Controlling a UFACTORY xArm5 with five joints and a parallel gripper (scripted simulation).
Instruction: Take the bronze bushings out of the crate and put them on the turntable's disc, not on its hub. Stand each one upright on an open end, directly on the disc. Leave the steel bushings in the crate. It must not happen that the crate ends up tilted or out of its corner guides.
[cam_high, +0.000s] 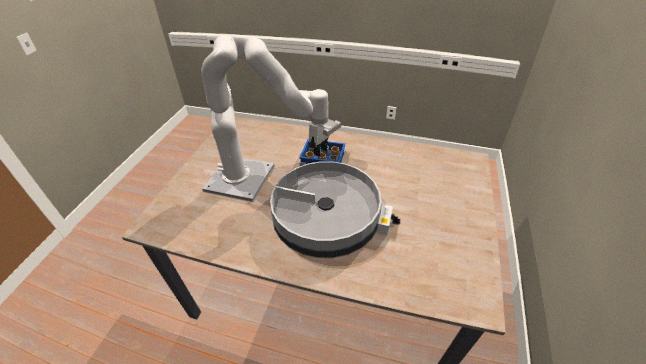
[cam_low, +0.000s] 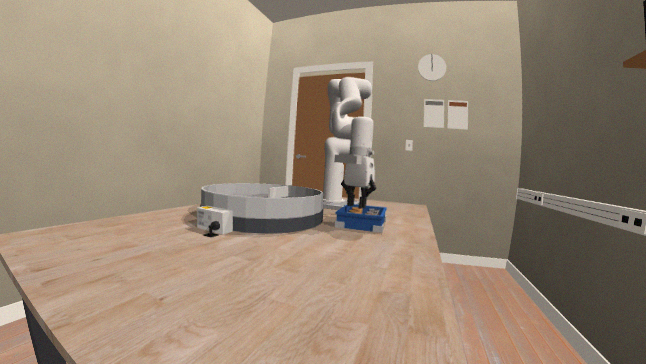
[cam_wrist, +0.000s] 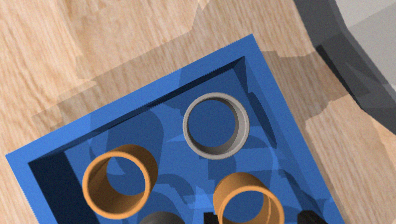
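Now: hand 30 mm to the right of the blue crate and 50 mm above it. From my hand the other things lie so: grey turntable disc 120 mm ahead, 310 mm to the right, 20 mm below.
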